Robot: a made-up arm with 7 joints.
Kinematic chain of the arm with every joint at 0, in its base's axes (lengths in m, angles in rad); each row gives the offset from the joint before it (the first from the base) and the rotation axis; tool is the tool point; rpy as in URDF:
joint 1: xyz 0 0 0.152 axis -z
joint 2: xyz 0 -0.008 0.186 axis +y
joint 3: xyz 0 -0.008 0.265 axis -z
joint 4: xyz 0 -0.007 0.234 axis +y
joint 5: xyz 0 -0.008 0.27 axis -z
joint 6: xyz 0 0 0.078 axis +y
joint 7: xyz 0 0 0.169 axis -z
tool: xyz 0 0 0 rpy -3.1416 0 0
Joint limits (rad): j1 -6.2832..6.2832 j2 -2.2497..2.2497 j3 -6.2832..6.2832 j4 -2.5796..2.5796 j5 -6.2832..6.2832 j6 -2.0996..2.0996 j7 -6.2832..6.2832
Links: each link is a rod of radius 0.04 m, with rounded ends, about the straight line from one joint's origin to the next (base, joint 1, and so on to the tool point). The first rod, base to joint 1, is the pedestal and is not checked.
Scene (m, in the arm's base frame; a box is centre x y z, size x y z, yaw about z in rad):
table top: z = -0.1
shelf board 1: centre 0.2 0.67 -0 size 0.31 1.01 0.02 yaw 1.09
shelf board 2: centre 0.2 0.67 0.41 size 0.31 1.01 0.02 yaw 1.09
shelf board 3: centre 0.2 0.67 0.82 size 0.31 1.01 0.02 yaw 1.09
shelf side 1: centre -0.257 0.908 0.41 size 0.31 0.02 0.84 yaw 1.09
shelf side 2: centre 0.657 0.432 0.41 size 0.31 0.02 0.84 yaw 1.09
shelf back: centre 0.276 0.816 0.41 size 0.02 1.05 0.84 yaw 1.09
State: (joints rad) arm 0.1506 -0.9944 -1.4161 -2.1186 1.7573 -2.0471 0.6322
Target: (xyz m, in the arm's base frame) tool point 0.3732 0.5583 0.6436
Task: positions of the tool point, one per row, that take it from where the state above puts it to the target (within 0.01 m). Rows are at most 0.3 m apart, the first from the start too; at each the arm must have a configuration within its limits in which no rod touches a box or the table.
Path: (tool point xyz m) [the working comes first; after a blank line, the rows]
Joints at the target: 2.2129 -0.7348 -0.5396 -1.1967 2.0092 -1.8107 0.6322
Straight joint move there: clear.

1: -0.5147 -0.0141 0.4136
2: -0.5231 0.1785 0.4289
3: -0.4528 0.3753 0.4522
4: -0.3033 0.5403 0.4850
5: -0.0921 0.6387 0.5280
6: 0.1475 0.6467 0.5812
7: 0.3732 0.5583 0.6436

